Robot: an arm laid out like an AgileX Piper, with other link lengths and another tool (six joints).
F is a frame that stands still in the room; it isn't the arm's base.
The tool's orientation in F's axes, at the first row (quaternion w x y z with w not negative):
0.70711, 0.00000, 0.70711, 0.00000
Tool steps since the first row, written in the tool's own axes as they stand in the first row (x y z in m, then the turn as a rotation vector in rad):
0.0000, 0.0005, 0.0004, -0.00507, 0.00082, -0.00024
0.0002, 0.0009, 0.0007, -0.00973, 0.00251, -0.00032
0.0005, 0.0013, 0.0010, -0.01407, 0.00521, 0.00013
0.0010, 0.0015, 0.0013, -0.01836, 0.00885, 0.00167
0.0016, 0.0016, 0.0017, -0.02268, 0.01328, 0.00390
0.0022, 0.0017, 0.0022, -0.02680, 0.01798, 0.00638
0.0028, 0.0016, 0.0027, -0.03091, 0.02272, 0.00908
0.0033, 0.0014, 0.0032, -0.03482, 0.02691, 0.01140
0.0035, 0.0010, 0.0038, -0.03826, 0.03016, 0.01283
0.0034, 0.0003, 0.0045, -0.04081, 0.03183, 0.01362
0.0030, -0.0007, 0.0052, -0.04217, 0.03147, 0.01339
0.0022, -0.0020, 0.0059, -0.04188, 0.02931, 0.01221
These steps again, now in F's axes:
0.0004, 0.0005, 0.0000, -0.00024, 0.00082, 0.00507
0.0007, 0.0009, -0.0002, -0.00032, 0.00251, 0.00973
0.0010, 0.0013, -0.0005, 0.00013, 0.00521, 0.01407
0.0013, 0.0015, -0.0010, 0.00167, 0.00885, 0.01836
0.0017, 0.0016, -0.0016, 0.00390, 0.01328, 0.02268
0.0022, 0.0017, -0.0022, 0.00638, 0.01798, 0.02680
0.0027, 0.0016, -0.0028, 0.00908, 0.02272, 0.03091
0.0032, 0.0014, -0.0033, 0.01140, 0.02691, 0.03482
0.0038, 0.0010, -0.0035, 0.01283, 0.03016, 0.03826
0.0045, 0.0003, -0.0034, 0.01362, 0.03183, 0.04081
0.0052, -0.0007, -0.0030, 0.01339, 0.03147, 0.04217
0.0059, -0.0020, -0.0022, 0.01221, 0.02931, 0.04188

